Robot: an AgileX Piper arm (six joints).
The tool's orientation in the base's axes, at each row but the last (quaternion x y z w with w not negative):
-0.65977 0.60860 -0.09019 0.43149
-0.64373 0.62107 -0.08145 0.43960
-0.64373 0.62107 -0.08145 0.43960
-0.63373 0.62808 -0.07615 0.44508
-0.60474 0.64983 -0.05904 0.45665
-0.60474 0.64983 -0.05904 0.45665
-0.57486 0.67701 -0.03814 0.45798
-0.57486 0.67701 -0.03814 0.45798
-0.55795 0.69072 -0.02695 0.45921
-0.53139 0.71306 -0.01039 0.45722
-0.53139 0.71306 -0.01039 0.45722
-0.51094 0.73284 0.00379 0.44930
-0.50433 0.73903 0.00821 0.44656
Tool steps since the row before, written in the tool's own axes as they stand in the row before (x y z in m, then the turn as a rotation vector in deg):
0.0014 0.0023 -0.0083 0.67 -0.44 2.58
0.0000 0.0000 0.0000 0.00 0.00 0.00
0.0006 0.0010 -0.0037 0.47 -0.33 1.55
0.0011 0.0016 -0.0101 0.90 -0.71 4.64
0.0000 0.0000 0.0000 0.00 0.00 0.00
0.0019 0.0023 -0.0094 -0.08 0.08 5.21
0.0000 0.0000 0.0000 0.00 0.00 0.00
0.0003 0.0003 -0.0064 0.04 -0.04 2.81
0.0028 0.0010 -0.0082 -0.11 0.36 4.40
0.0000 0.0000 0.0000 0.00 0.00 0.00
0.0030 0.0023 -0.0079 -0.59 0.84 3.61
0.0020 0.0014 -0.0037 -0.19 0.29 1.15
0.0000 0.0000 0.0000 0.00 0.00 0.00
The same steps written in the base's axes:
-0.0067 -0.0048 0.0029 2.14 0.55 -1.55
0.0000 0.0000 0.0000 0.00 0.00 0.00
-0.0030 -0.0021 0.0013 1.35 0.26 -0.92
-0.0076 -0.0054 0.0044 3.74 1.26 -2.70
0.0000 0.0000 0.0000 0.00 0.00 0.00
-0.0077 -0.0055 0.0030 3.39 2.57 -3.01
0.0000 0.0000 0.0000 0.00 0.00 0.00
-0.0044 -0.0032 0.0034 1.90 1.29 -1.62
-0.0061 -0.0057 0.0025 2.65 2.31 -2.67
0.0000 0.0000 0.0000 0.00 0.00 0.00
-0.0070 -0.0050 0.0015 1.78 2.52 -2.14
-0.0036 -0.0025 0.0002 0.55 0.81 -0.69
0.0000 0.0000 0.0000 0.00 0.00 0.00

